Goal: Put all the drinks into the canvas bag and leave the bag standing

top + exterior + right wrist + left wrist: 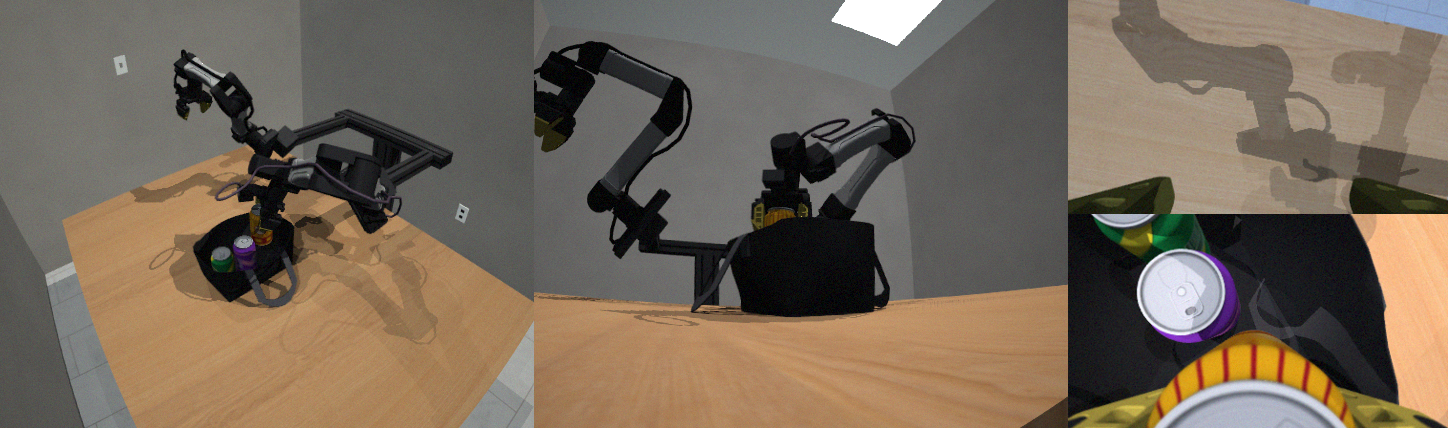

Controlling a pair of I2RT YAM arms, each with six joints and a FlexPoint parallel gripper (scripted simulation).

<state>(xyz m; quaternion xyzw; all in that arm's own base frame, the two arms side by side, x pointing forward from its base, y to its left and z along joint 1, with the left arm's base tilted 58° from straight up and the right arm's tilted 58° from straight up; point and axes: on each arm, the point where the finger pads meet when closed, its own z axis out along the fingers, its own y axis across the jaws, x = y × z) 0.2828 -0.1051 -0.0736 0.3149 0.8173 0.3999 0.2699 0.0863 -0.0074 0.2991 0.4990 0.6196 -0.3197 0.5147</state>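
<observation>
My left hand is 70 mm short of the purple can, 10 mm to the right of it and 90 mm above it. Round my left hand: orange can: 20 mm below; then green can: 150 mm ahead, 10 mm to the left, 90 mm below.
</observation>
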